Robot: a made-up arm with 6 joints.
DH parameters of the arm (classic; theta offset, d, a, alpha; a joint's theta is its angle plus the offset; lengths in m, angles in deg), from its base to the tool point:
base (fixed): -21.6 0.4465 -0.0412 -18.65
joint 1: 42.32 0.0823 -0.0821 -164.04
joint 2: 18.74 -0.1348 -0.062 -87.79
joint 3: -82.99 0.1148 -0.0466 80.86
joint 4: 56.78 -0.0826 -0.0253 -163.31
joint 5: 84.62 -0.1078 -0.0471 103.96
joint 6: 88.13 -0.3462 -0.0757 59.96
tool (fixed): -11.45 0.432 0 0
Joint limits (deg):
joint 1: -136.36..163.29
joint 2: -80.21..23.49
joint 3: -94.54..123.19
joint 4: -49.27..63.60
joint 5: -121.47..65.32
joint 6: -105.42..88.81
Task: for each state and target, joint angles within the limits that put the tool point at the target. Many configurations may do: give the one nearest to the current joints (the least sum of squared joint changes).
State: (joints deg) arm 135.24 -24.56 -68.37 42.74 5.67 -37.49
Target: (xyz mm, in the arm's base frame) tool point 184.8 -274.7 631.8
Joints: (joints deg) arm 125.16 -11.60 -49.95 28.61 12.63 -6.45
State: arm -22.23 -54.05 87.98 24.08 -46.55 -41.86
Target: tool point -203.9 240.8 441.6
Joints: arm -27.63 -65.72 87.85 -14.44 -18.89 -37.53
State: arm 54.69 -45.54 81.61 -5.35 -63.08 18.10
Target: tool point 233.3 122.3 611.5
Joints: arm 34.93 -28.80 76.25 -5.01 -69.43 14.67
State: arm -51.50 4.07 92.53 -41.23 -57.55 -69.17
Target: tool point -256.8 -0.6 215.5
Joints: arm -13.30 -14.49 119.65 -49.27 -20.92 -90.69
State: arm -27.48 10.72 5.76 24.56 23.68 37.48
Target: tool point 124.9 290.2 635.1
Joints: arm -56.38 18.65 4.98 8.42 41.09 3.75
